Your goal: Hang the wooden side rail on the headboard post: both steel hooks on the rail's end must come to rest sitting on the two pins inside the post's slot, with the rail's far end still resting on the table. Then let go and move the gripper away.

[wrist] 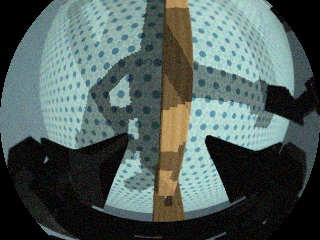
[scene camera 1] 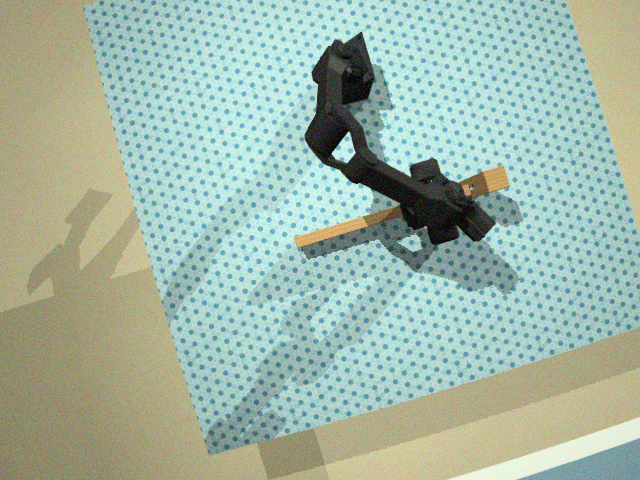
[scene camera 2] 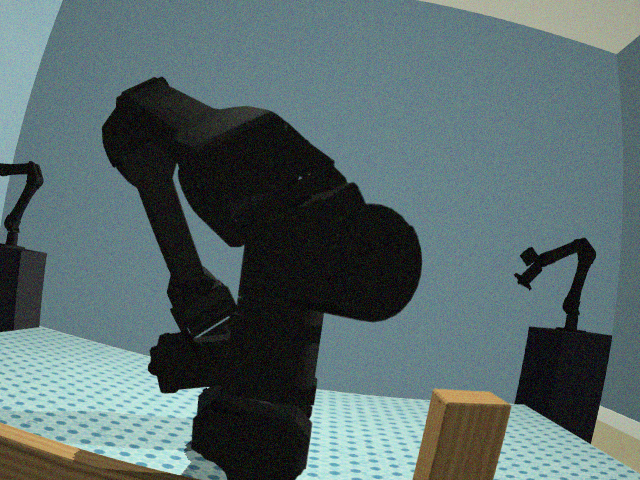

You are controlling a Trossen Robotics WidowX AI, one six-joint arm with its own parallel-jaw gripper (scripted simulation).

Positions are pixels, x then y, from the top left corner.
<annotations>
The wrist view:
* my gripper: 168,138
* headboard post: 171,209
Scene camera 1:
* my gripper: 425,205
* wooden side rail: 388,214
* headboard post: 494,179
</annotations>
